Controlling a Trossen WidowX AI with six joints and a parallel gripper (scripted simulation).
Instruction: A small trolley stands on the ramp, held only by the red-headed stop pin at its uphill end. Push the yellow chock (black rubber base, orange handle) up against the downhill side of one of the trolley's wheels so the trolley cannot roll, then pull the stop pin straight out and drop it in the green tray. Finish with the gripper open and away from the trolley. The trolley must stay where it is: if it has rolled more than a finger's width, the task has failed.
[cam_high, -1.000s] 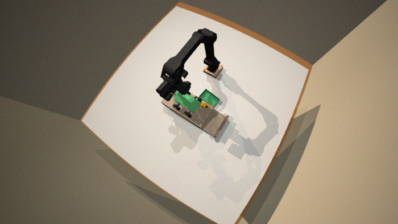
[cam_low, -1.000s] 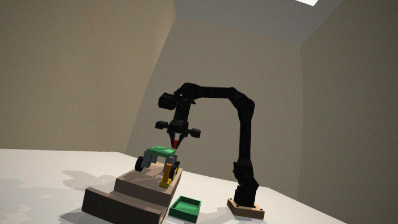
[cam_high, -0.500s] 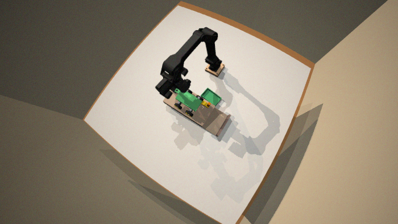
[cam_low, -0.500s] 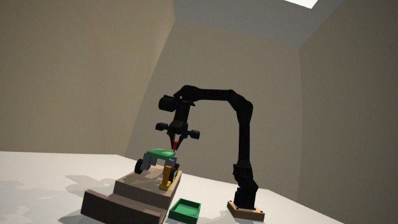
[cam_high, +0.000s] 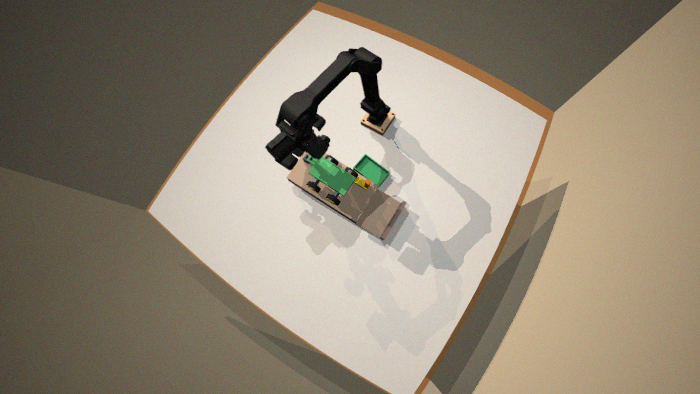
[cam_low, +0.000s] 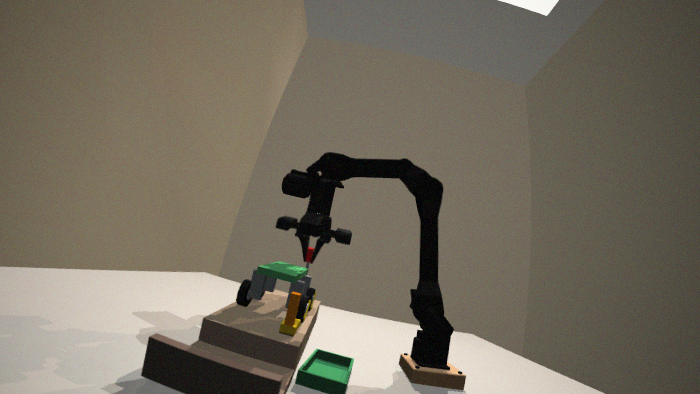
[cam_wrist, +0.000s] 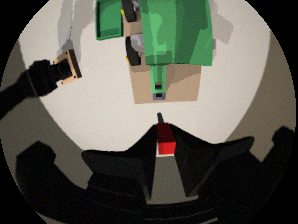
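Right now my gripper tip is 220 mm to the right of the green tray, 180 mm above it and 100 mm past it. Round my gripper tip: brown ramp: 130 mm to the left, 130 mm below, 20 mm ahead; then trolley: 130 mm to the left, 70 mm below, 20 mm ahead; then red-headed stop pin: right at my gripper tip.
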